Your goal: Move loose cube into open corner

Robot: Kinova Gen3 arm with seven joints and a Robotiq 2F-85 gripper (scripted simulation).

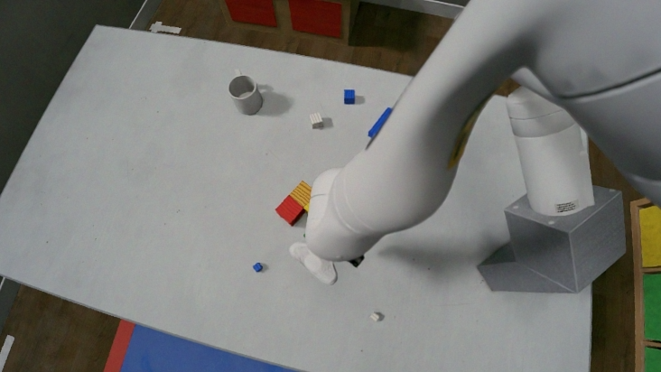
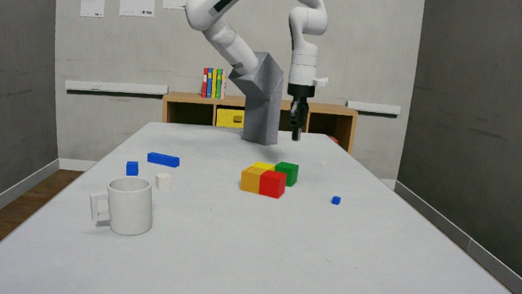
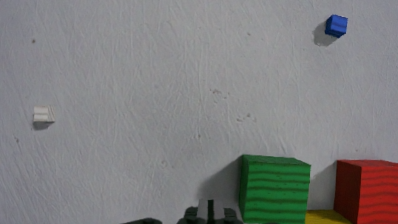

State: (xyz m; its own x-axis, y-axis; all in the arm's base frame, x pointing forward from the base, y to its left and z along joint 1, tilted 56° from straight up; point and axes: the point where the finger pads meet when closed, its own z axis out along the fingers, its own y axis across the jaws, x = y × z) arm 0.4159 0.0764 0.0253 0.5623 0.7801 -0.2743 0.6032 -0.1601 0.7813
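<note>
Now: hand 10 cm above the green cube, 4 cm to the left of it and 4 cm short of it. Round my hand: yellow cube (11 cm to the right, 10 cm below, 4 cm ahead); red cube (11 cm ahead, 10 cm to the right, 10 cm below); orange cube (14 cm to the right, 10 cm below, 7 cm ahead).
</note>
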